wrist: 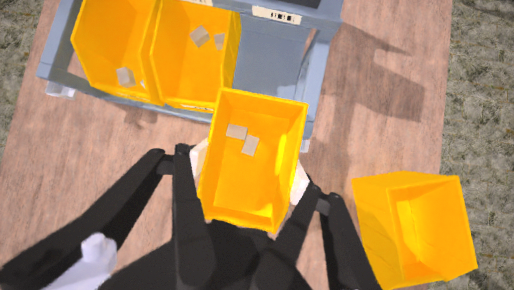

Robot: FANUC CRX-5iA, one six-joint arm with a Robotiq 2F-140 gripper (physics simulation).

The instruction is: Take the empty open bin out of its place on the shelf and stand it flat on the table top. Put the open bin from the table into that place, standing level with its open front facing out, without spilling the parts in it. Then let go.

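Frame: origin at the arm's base, x ahead, y left, z up, level; millimetres.
Seen in the pictures: gripper, fingertip midpoint: (252,153).
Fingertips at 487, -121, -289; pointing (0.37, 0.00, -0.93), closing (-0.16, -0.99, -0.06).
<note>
Offsets run from my fingertips to a thing's top centre, as dx, dy, dz. "pt": to the spot under its first point. Level surfaces: height alone.
My gripper (252,153) is shut on the yellow open bin @[pt -37, +8, -28] (245,175), with a pale fingertip pad against each side wall. Two small grey-beige parts lie inside this bin. The bin is in front of the shelf's vacant place (270,65), at the right end of the row; its far edge overlaps the front edge of that place in view. The empty yellow bin @[pt -86, -298, -25] (435,225) stands on the table top @[dz -63] (320,240) at the lower right, apart from the gripper. How high the held bin is cannot be told.
The grey-blue shelf @[pt +111, -80, +22] (320,75) holds two more yellow bins, one at the left (112,40) and one in the middle (185,65), both with small parts. The middle bin borders the vacant place. A label @[+170, -14, +47] (276,15) is on the shelf above that place. Stony ground lies beyond the table's right edge.
</note>
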